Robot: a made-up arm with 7 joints. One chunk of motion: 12 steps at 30 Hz.
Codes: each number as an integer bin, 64 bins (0 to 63) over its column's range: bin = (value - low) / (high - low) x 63, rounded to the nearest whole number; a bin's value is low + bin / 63 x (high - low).
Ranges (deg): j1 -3.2..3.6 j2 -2.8..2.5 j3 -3.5..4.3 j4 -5.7..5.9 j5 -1.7..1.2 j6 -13..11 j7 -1.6..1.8
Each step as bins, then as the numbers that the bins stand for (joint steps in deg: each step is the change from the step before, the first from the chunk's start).
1 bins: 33 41 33 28 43 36 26
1 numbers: 0.362 0.649 0.586 -0.544 0.279 0.714 -0.197
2 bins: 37 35 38 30 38 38 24
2 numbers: 0.794 0.144 1.205 -0.176 0.049 1.476 -0.305
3 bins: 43 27 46 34 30 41 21
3 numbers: 1.441 -0.529 2.195 0.560 -0.319 2.619 -0.467
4 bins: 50 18 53 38 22 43 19
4 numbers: 2.197 -1.286 3.062 1.297 -0.687 3.381 -0.575
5 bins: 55 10 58 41 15 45 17
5 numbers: 2.737 -1.959 3.681 1.849 -1.010 4.143 -0.683
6 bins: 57 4 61 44 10 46 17
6 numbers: 2.952 -2.463 4.052 2.402 -1.240 4.524 -0.683
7 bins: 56 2 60 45 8 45 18
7 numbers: 2.844 -2.632 3.929 2.586 -1.332 4.143 -0.629
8 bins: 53 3 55 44 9 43 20
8 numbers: 2.521 -2.548 3.310 2.402 -1.286 3.381 -0.521
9 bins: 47 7 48 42 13 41 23
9 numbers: 1.873 -2.211 2.443 2.033 -1.102 2.619 -0.359
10 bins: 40 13 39 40 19 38 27
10 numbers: 1.117 -1.706 1.329 1.665 -0.825 1.476 -0.143
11 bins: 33 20 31 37 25 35 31
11 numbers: 0.362 -1.117 0.338 1.113 -0.549 0.333 0.073
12 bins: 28 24 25 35 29 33 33
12 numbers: -0.178 -0.781 -0.405 0.744 -0.365 -0.429 0.181
